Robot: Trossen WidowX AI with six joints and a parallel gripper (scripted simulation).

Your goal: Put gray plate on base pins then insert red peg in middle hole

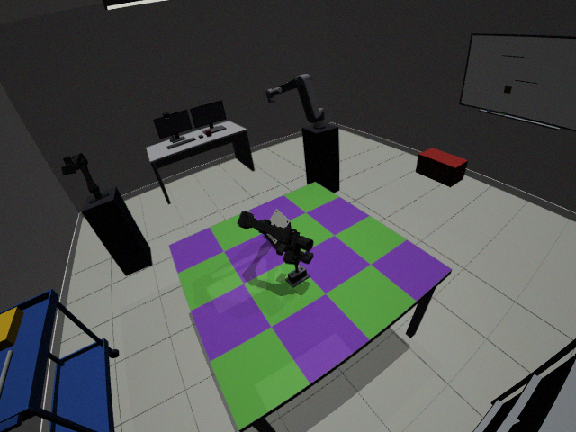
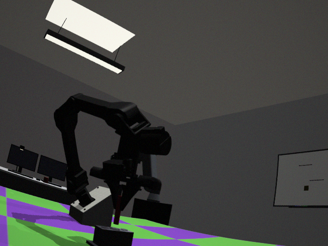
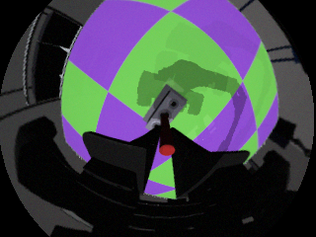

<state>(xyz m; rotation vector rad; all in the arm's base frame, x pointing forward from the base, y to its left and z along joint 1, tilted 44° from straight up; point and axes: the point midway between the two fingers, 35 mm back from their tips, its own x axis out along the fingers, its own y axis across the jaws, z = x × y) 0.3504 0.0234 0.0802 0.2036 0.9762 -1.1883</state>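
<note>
Now: gripper tip 70 mm above the gray plate. The rest, counted from my gripper tip: dark base: 100 mm below; red peg: right at my gripper tip.
</note>
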